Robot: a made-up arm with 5 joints. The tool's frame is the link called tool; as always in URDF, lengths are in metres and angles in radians. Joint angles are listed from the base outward. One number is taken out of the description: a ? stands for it. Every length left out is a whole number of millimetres.
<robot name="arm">
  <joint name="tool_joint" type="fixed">
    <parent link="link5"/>
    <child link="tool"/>
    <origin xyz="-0.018 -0.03 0" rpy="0.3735 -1.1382 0.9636"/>
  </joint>
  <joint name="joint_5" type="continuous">
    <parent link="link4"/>
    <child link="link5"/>
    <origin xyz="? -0.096 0" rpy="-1.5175 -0.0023 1.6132"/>
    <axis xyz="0 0 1"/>
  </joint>
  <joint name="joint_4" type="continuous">
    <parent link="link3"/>
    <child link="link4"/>
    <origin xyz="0.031 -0.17 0" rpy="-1.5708 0 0.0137"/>
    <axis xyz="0 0 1"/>
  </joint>
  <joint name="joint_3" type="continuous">
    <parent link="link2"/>
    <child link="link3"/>
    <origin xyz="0.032 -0.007 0" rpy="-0.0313 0.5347 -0.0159"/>
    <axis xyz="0 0 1"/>
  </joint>
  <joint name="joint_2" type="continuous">
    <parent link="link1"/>
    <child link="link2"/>
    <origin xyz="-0.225 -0.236 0" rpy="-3.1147 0.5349 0.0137"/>
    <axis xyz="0 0 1"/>
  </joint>
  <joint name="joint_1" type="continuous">
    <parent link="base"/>
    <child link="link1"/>
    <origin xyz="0.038 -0.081 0.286" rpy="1.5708 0 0"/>
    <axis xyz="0 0 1"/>
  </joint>
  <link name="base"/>
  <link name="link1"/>
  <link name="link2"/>
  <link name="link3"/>
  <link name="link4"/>
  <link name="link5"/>
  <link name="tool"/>
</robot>
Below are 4 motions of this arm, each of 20 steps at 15 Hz.
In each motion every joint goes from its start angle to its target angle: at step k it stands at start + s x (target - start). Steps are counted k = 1, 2, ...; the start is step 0. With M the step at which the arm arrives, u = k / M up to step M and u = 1 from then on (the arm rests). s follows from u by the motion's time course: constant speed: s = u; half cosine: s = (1 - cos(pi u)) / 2; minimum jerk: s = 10 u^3 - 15 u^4 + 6 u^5.
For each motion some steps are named. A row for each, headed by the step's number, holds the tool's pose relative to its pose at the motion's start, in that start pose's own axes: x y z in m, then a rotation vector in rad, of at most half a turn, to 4 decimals.
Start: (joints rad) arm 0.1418 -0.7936 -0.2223 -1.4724 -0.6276
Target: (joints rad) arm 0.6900 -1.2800 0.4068 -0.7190 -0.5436
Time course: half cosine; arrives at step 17
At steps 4, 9, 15, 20:
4: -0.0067 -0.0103 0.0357 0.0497 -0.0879 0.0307
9: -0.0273 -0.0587 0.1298 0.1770 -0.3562 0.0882
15: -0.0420 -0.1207 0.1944 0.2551 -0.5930 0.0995
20: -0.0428 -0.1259 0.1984 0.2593 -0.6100 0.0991

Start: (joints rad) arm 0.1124 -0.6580 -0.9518 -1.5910 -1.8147
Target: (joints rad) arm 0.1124 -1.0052 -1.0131 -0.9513 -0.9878
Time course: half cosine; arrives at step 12
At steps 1, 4, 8, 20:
1: -0.0017 -0.0031 0.0025 0.0236 -0.0073 0.0015
4: -0.0271 -0.0481 0.0303 0.3409 -0.1154 0.0301
8: -0.0899 -0.1467 0.0473 0.9776 -0.4116 0.1374
20: -0.1227 -0.1896 0.0360 1.2619 -0.5980 0.2129

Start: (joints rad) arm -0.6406 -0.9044 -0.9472 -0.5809 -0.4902
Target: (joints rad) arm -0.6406 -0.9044 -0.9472 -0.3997 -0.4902
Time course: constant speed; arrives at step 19
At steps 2, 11, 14, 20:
2: -0.0035 0.0023 0.0014 -0.0027 -0.0128 0.0139
11: -0.0198 0.0119 0.0071 -0.0149 -0.0703 0.0764
14: -0.0254 0.0149 0.0087 -0.0189 -0.0895 0.0973
20: -0.0350 0.0196 0.0112 -0.0257 -0.1214 0.1320

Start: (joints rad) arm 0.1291 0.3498 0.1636 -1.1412 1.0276
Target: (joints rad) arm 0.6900 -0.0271 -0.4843 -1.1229 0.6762
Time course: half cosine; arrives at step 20
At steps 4, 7, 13, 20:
4: -0.0058 0.0209 0.0139 0.0643 -0.0466 0.0918
7: -0.0252 0.0567 0.0462 0.1879 -0.1364 0.2577
13: -0.1218 0.1070 0.1560 0.5304 -0.3811 0.6518
20: -0.2030 0.0930 0.2273 0.7575 -0.5340 0.8653

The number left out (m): -0.195
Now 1 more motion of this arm.
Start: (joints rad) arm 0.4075 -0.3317 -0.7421 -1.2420 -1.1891
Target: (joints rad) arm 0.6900 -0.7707 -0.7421 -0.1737 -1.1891
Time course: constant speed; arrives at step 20
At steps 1, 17, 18, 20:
1: -0.0081 -0.0088 0.0156 0.0413 -0.0552 0.0013
17: -0.1689 -0.1821 0.1295 0.5904 -0.9649 -0.2279
18: -0.1788 -0.1906 0.1285 0.6144 -1.0220 -0.2575
20: -0.1976 -0.2053 0.1244 0.6576 -1.1354 -0.3218

